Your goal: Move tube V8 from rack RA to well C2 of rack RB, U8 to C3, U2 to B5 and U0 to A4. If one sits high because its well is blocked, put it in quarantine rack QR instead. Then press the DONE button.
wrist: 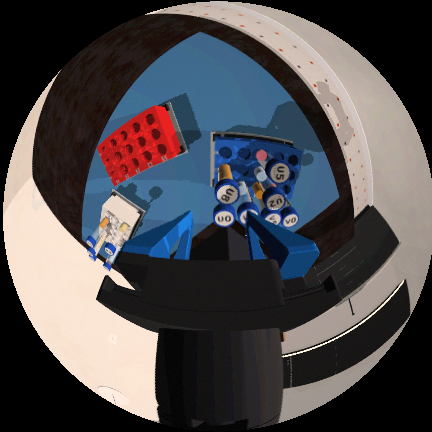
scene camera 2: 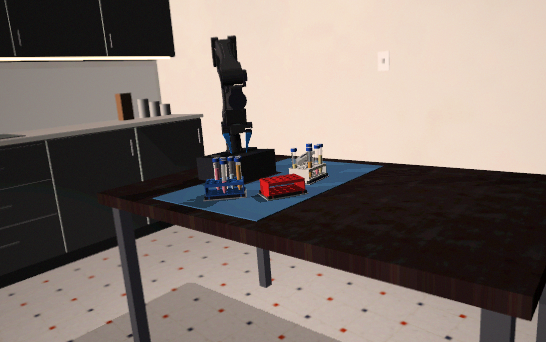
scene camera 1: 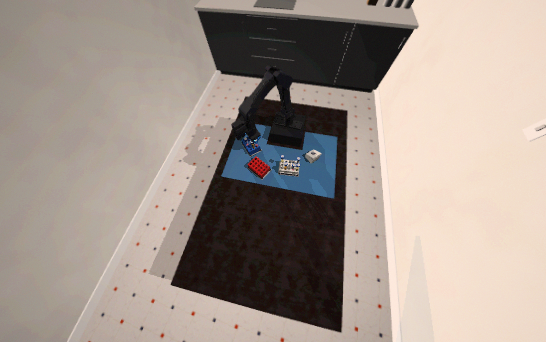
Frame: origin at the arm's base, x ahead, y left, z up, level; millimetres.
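Seen in the pictures: gripper, fingertip midpoint: (wrist: 218, 215) (scene camera 2: 239, 153) (scene camera 1: 254, 140); arm's base at its link origin: (scene camera 2: 234, 153) (scene camera 1: 288, 123).
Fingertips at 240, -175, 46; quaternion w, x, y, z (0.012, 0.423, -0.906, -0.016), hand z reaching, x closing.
Note:
Offsets run from my fingertips to a thing's top centre, as dx, dy, dz. "spot": to the spot under its first point. Level surfaces: height alone.
A blue rack {-28, -52, -87} (scene camera 1: 244, 145) (scene camera 2: 225, 191) (wrist: 235, 143) holds several blue-capped tubes. In the wrist view, caps U8 {+6, -15, -13} (wrist: 227, 192), U0 {-14, +3, -13} (wrist: 224, 215) and U2 {spot: -26, -49, -13} (wrist: 274, 198) are readable. A cap (wrist: 246, 212) beside U0 is partly behind a fingertip; its label is hidden. No V8 label is readable. A red rack {+131, +65, -87} (scene camera 1: 258, 167) (scene camera 2: 280, 186) (wrist: 169, 125) has empty wells. A white rack {+73, +266, -87} (scene camera 1: 289, 173) (wrist: 116, 205) holds several tubes. The racks' names are not legible. My gripper (scene camera 2: 238, 151) (wrist: 218, 215) is partly open, empty, above the blue rack's near side.
A small white box {-59, +406, -60} (scene camera 1: 313, 155) with a dark spot on top, likely the button, stands right of the white rack. Cap U5 {spot: -4, -67, -12} (wrist: 279, 172) and cap V0 {-64, -53, -12} (wrist: 289, 218) are in the blue rack beside U2. The blue mat {dz -141} (scene camera 1: 320, 175) lies under the racks; the dark arm base stands behind them.

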